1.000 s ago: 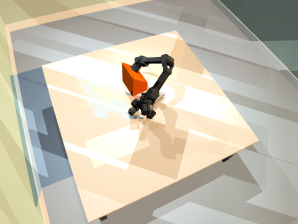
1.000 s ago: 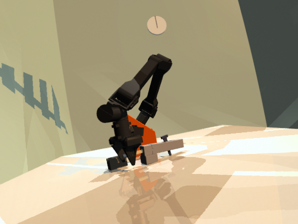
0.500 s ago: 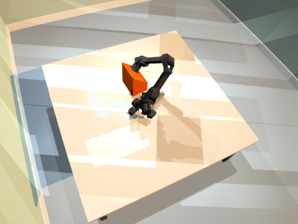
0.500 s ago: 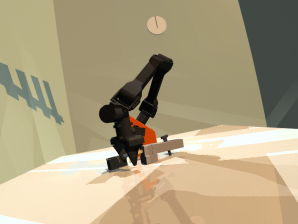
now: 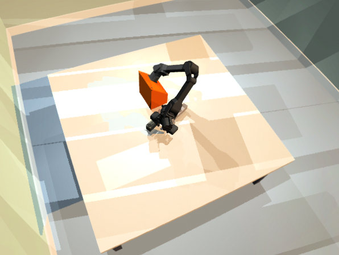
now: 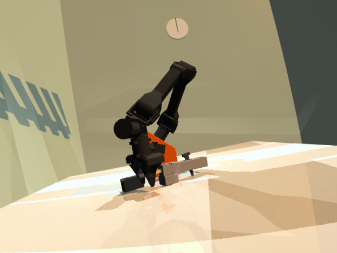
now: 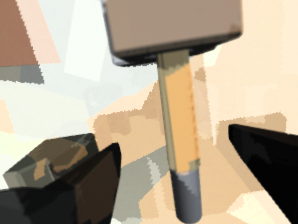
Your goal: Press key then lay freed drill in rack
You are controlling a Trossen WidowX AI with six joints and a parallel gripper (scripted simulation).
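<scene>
The drill lies 2 cm behind my gripper tip, 3 cm to the left of it and 3 cm above it. Round my gripper tip: t-shaped key: 8 cm behind, 14 cm to the left, 4 cm above; rack block: 5 cm behind, 6 cm to the right; housing block: 7 cm behind, 12 cm to the left, 2 cm above.
</scene>
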